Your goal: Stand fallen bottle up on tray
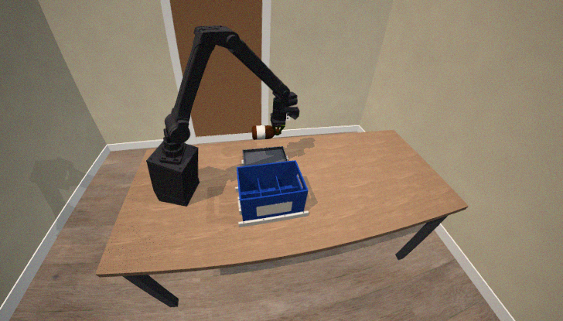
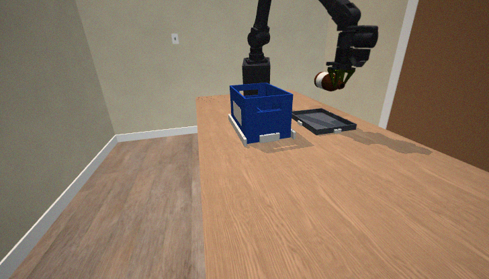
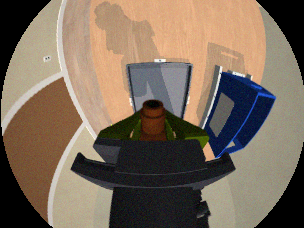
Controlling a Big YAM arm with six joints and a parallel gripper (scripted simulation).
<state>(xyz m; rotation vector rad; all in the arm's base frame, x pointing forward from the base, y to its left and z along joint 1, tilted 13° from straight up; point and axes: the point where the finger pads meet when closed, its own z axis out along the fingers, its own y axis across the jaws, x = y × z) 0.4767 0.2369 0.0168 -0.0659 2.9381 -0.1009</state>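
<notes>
Right now my hand is 50 mm past the brown bottle. Round my hand: dark grey tray: 70 mm behind, 30 mm to the right, 170 mm below; blue crate: 60 mm behind, 330 mm to the right, 100 mm below.
</notes>
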